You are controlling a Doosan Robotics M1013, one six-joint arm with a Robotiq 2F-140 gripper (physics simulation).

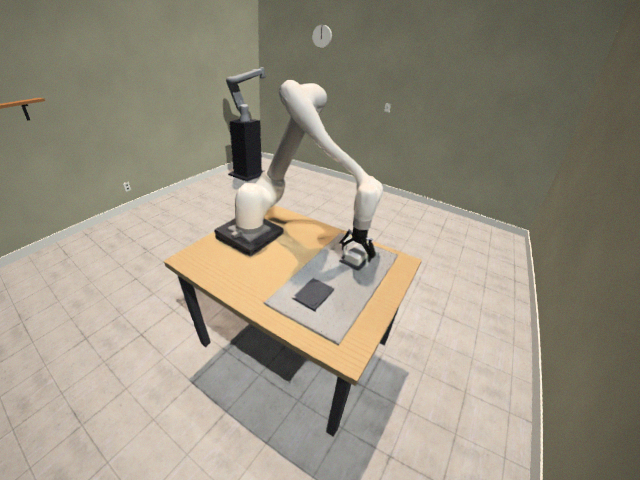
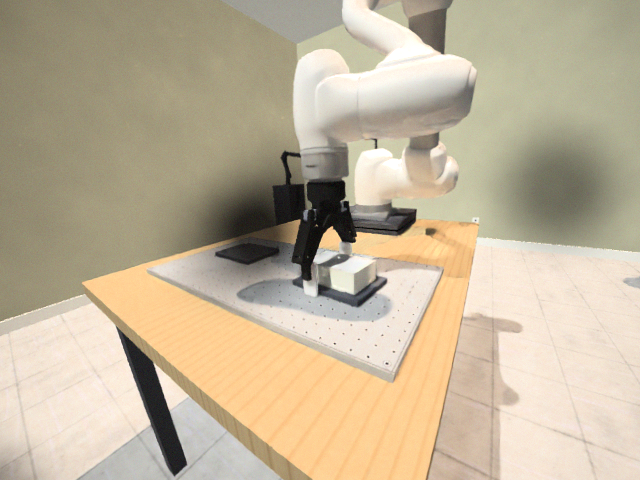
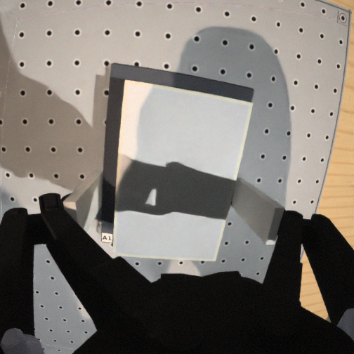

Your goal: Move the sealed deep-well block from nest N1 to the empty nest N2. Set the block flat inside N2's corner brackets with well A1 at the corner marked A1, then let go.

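Frame: origin at the arm's base, x back, y left, z down, level; metres.
Where they show: gripper, fingertip midpoint: (image 1: 355,260) (image 2: 330,281); arm's base, link origin: (image 1: 249,229) (image 2: 373,214).
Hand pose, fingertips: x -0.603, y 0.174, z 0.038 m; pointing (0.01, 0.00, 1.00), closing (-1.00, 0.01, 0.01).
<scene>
Things, the pixels of their top centre, and the offset from my fingertips. Level surfaces: height alone.
- sealed deep-well block, top centre: (image 2: 338,260) (image 1: 358,250) dx +0.001, dy +0.022, dz -0.052 m
- grey perforated plate, surface height: dz +0.002 m
- empty dark nest N2, top centre: (image 2: 246,249) (image 1: 313,292) dx +0.034, dy -0.334, dz -0.013 m
- wooden table, surface height: dz +0.015 m
The sealed deep-well block (image 1: 354,252) (image 2: 349,270) (image 3: 186,130), white with a flat pale seal on top, sits in the dark nest N1 (image 1: 355,265) (image 2: 361,295) (image 3: 175,78) on the grey perforated plate (image 1: 351,312) (image 2: 361,338) (image 3: 49,105). A small A1 label (image 3: 106,237) marks the nest corner by the left finger. My gripper (image 1: 356,248) (image 2: 327,268) (image 3: 168,205) is open. Its two pads stand low on either side of the block, with small gaps. The empty dark nest N2 (image 1: 313,293) (image 2: 247,252) lies flat further along the plate.
The plate lies on a wooden table (image 1: 232,269) (image 2: 289,392), near its right edge. The arm's dark base (image 1: 249,235) (image 2: 385,221) is bolted at the table's back. A dark cabinet (image 1: 245,149) stands on the floor behind.
</scene>
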